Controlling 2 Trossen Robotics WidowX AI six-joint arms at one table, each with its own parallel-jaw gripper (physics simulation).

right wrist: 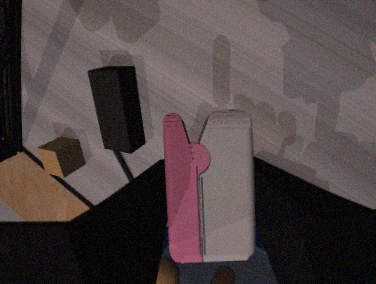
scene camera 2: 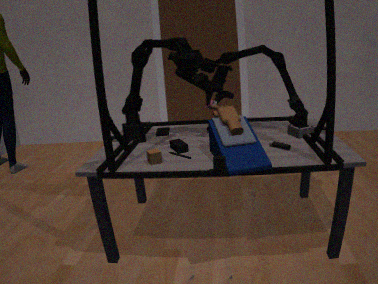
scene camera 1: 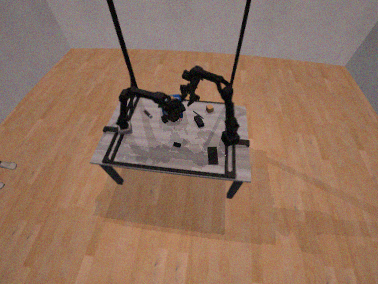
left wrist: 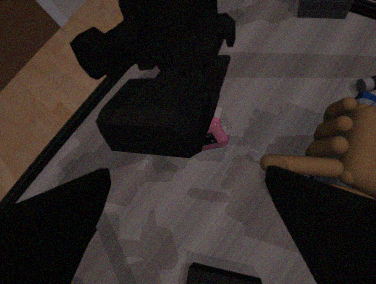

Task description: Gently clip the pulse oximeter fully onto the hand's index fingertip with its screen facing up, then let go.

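Pixels of known places: left gripper, fingertip midpoint: (scene camera 1: 184, 104) (left wrist: 189, 175); right gripper, fingertip midpoint: (right wrist: 206, 167) (scene camera 2: 210, 106); left arm's base, origin of the base link: (scene camera 2: 132, 123) (scene camera 1: 231, 134); right arm's base, origin of the base link: (scene camera 2: 300, 125) (scene camera 1: 124, 126).
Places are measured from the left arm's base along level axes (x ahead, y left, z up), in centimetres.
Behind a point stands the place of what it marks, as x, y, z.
Note:
The pink and white pulse oximeter (scene camera 2: 212, 103) @(34.4, -25.1, 9.3) (left wrist: 218, 134) @(33.3, -25.8, 10.1) (right wrist: 227, 195) @(35.4, -23.3, 9.5) is held edge-on to the right wrist camera; part of its dark screen shows in the left wrist view. My right gripper (right wrist: 206, 167) @(33.8, -23.5, 7.6) is shut on it. The tan hand (scene camera 2: 229, 117) @(31.3, -46.1, 6.7) (left wrist: 362, 142) @(33.7, -38.4, 9.6) rests on a grey pad. Its index finger (left wrist: 302, 165) extends toward the oximeter, with a gap between them in the left wrist view. In the right wrist view, fingers show at the bottom below the oximeter. My left gripper (left wrist: 189, 175) @(27.8, -25.7, 18.1) is open and empty, above the table near the hand; its right finger overlaps the index finger in its wrist view.
A blue sloped support (scene camera 2: 246, 156) @(28.5, -62.9, -4.9) carries the grey pad (scene camera 2: 245, 138) @(32.8, -55.8, -0.3). A wooden cube (scene camera 1: 210, 108) @(0.5, -34.7, -4.7) (scene camera 2: 154, 157) @(-0.5, -39.1, -6.4) (right wrist: 62, 156) @(2.6, -35.4, -5.5), a black box (scene camera 1: 199, 121) @(15.1, -25.5, -6.0) (scene camera 2: 179, 145) @(13.5, -31.7, -6.0) (right wrist: 119, 107) @(16.7, -26.2, -6.0), a thin dark stick (scene camera 2: 180, 155) @(11.8, -36.4, -9.0) and a dark cylinder (scene camera 2: 280, 145) @(52.7, -54.2, -7.7) lie on the table. The two arms are close together.

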